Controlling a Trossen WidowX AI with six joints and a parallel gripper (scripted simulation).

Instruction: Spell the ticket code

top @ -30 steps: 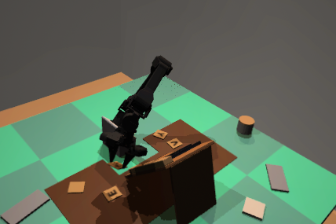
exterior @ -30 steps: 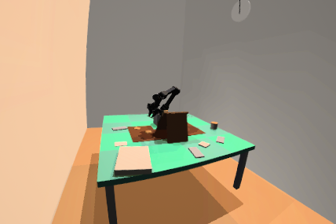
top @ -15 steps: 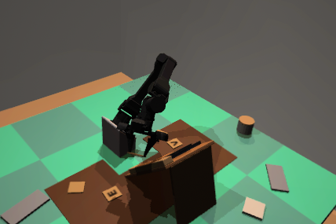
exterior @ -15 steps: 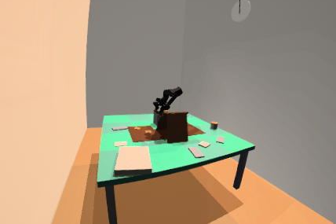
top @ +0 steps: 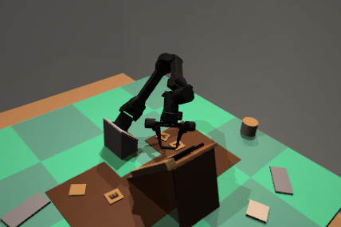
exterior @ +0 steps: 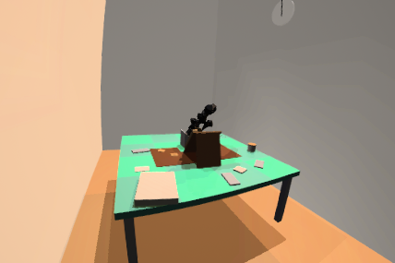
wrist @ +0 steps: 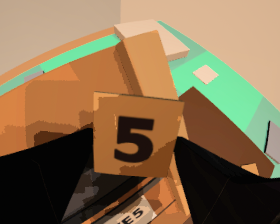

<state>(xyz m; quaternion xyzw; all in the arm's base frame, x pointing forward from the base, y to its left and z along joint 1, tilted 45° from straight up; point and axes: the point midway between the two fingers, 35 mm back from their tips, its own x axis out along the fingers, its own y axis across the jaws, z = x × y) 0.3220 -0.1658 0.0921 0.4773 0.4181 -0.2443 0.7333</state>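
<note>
The white ticket is 140 mm below my gripper tip, 60 mm to the left of it and 50 mm behind it. Round my gripper tip: large beige slab (420 mm to the right, 310 mm ahead, 230 mm below); mat (250 mm below, 150 mm behind, 50 mm to the left).
</note>
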